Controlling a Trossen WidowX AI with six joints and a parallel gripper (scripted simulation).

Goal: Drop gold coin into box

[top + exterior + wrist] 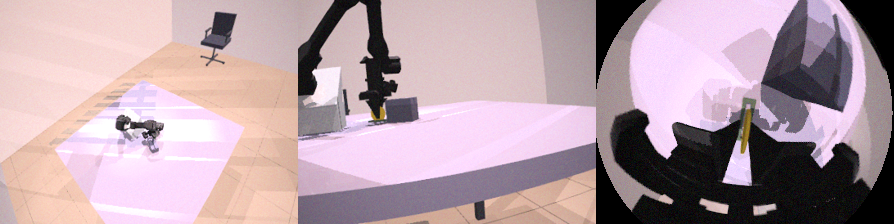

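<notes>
Now: gripper tip 20 mm below the coin.
</notes>
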